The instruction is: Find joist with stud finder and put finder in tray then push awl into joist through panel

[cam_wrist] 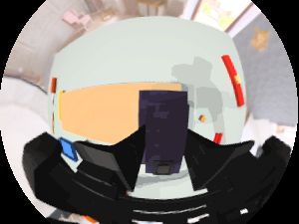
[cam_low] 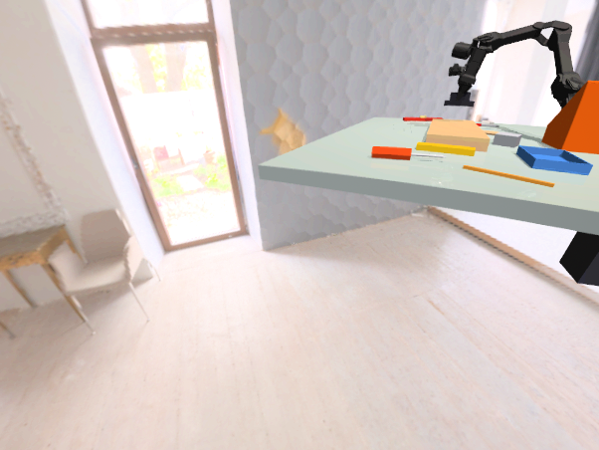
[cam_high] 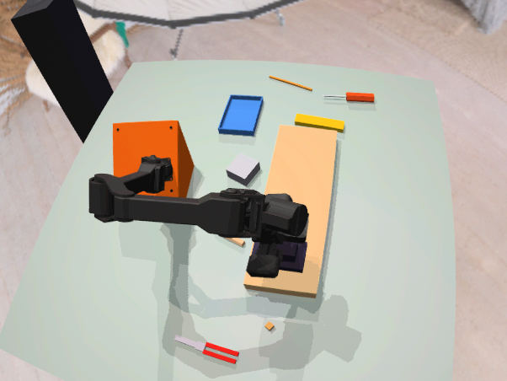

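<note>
Now: gripper tip 11 cm short of the yellow bar, 50 cm to the right of it and 12 cm above it. The rest, counted from my gripper tip: stud finder: 2 cm behind, 2 cm above; then small tan cube: 3 cm behind, 15 cm to the right, 12 cm below; then awl: 17 cm behind, 12 cm to the left, 12 cm below.
</note>
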